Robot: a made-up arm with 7 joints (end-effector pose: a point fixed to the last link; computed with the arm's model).
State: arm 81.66 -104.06 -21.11 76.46 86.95 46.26 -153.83
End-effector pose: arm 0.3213 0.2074 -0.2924 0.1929 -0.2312 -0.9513 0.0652
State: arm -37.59 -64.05 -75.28 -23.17 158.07 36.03 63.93
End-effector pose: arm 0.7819 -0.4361 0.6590 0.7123 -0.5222 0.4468 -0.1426
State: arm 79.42 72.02 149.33 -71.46 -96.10 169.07 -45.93
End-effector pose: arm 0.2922 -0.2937 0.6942 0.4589 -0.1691 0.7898 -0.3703
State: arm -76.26 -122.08 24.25 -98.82 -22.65 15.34 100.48
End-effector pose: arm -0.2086 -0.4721 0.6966 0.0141 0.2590 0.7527 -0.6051
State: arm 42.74 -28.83 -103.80 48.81 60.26 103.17 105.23
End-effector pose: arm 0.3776 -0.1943 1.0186 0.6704 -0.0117 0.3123 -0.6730
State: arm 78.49 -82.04 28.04 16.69 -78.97 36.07 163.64
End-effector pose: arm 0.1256 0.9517 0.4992 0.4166 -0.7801 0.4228 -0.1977
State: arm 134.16 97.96 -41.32 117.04 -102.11 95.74 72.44
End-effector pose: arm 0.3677 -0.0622 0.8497 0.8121 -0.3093 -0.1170 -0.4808
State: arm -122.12 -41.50 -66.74 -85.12 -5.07 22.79 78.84
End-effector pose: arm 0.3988 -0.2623 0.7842 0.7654 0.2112 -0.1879 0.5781
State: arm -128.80 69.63 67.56 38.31 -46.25 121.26 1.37
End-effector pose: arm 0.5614 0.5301 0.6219 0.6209 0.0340 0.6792 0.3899
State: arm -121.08 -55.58 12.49 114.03 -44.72 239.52 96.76
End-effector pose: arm -0.2549 -0.3322 0.1350 0.2267 -0.0180 0.1332 -0.9646
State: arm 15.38 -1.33 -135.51 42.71 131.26 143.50 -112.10
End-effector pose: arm -0.0964 -0.4101 0.9125 0.6438 -0.0840 -0.6654 0.3684
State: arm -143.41 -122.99 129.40 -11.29 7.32 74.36 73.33
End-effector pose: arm -0.5937 -0.2268 -0.2618 0.2918 0.8586 0.0589 -0.4174
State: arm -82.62 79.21 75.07 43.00 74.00 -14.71 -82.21
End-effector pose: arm 0.3715 0.7548 0.5390 0.1642 0.4154 0.8946 -0.0125
